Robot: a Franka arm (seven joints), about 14 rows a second.
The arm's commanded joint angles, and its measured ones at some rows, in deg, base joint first. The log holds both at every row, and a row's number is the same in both.
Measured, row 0:
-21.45 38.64 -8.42 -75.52 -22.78 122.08 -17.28
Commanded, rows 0 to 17:
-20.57 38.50 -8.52 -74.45 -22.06 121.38 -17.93
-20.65 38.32 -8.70 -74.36 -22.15 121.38 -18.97
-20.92 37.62 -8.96 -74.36 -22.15 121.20 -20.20
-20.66 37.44 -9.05 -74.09 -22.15 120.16 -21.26
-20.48 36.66 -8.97 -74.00 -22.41 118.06 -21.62
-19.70 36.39 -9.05 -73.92 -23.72 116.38 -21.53
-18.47 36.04 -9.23 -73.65 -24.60 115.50 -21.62
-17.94 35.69 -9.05 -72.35 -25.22 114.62 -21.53
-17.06 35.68 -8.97 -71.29 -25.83 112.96 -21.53
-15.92 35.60 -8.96 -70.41 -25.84 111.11 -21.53
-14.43 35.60 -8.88 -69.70 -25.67 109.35 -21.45
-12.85 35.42 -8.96 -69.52 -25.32 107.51 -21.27
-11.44 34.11 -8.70 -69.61 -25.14 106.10 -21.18
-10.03 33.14 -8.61 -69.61 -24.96 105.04 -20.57
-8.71 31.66 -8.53 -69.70 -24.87 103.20 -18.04
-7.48 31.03 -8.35 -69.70 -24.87 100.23 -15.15
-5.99 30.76 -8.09 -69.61 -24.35 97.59 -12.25
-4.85 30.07 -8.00 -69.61 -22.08 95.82 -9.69
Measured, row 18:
-6.73 31.90 -8.08 -69.11 -24.22 99.33 -14.61
